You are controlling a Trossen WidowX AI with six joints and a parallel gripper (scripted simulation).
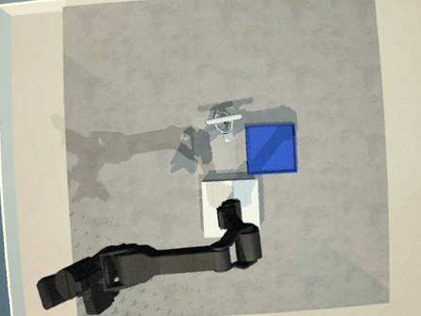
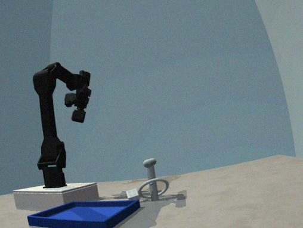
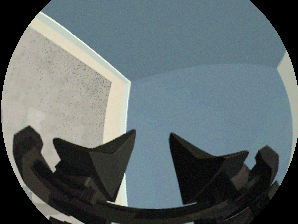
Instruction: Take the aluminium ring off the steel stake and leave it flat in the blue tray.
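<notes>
The aluminium ring is 500 mm to the right of my gripper tip, 360 mm ahead of it and 340 mm below it. Also, from my gripper tip: blue tray (660 mm to the right, 370 mm below, 230 mm ahead).
</notes>
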